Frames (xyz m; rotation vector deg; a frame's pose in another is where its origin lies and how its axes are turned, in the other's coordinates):
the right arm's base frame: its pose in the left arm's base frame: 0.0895 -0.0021 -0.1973 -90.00 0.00 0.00
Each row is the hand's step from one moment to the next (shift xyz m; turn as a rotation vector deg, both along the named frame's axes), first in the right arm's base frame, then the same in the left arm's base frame.
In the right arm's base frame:
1: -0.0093 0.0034 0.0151 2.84 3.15 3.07
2: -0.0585 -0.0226 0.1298 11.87 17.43 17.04
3: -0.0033 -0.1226 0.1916 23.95 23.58 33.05
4: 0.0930 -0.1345 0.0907 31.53 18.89 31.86
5: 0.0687 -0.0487 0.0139 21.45 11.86 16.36
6: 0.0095 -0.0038 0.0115 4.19 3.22 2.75
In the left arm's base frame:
1: -0.0093 0.0151 -0.0034 2.84 3.07 -3.15
2: -0.0585 0.1298 0.0226 11.87 17.04 -17.43
3: -0.0033 0.1916 0.1226 23.95 33.05 -23.58
4: 0.0930 0.0907 0.1345 31.53 31.86 -18.89
5: 0.0687 0.0139 0.0487 21.45 16.36 -11.86
6: 0.0095 0.0115 0.0038 4.19 2.75 -3.22

